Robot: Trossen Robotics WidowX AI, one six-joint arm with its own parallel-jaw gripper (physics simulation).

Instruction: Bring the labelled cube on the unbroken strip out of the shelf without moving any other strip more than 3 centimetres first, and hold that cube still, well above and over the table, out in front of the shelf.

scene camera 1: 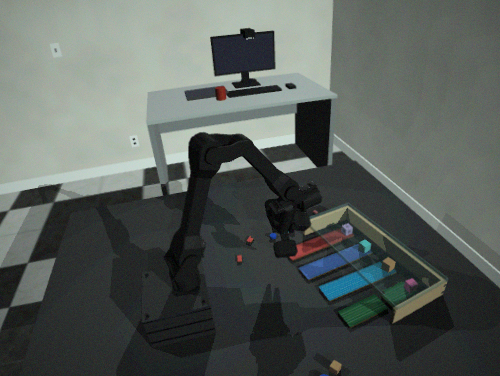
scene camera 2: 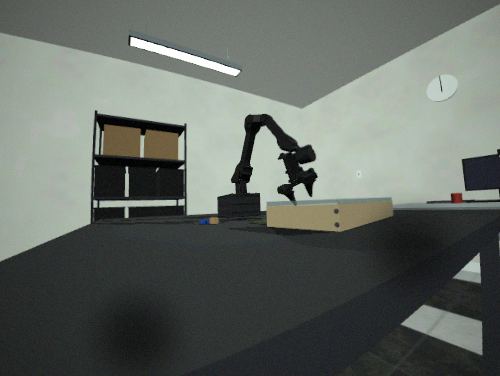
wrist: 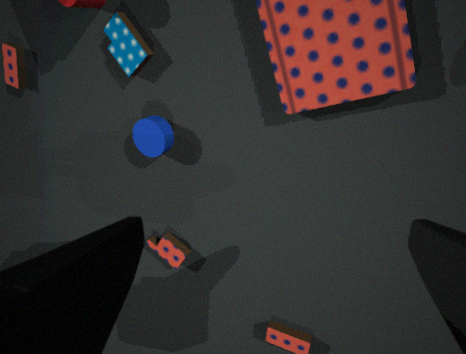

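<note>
A low shelf (scene camera 1: 419, 307) (scene camera 2: 305, 216) has wooden walls and a clear top. Four strips reach out of its open front: red with blue dots (scene camera 1: 315, 245) (wrist: 340, 55), blue (scene camera 1: 327, 263), light blue (scene camera 1: 350, 283) and green (scene camera 1: 367, 306). At their inner ends, under the clear top, are a lavender cube (scene camera 1: 347, 229), a teal cube (scene camera 1: 365, 246), an orange cube (scene camera 1: 388, 264) and a magenta cube (scene camera 1: 411, 285). Labels and any breaks under the top are too small to tell. My gripper (scene camera 1: 294, 238) (scene camera 2: 302, 200) (wrist: 275, 231) is open and empty, above the table in front of the red strip.
Small loose things lie before the shelf: a blue cylinder (scene camera 1: 273, 236) (wrist: 153, 136), a light blue dotted piece (wrist: 127, 47) and red dotted pieces (scene camera 1: 250, 240) (wrist: 171, 251). A tan block (scene camera 1: 335, 367) (scene camera 2: 214, 220) lies farther off. A desk (scene camera 1: 240, 107) stands behind.
</note>
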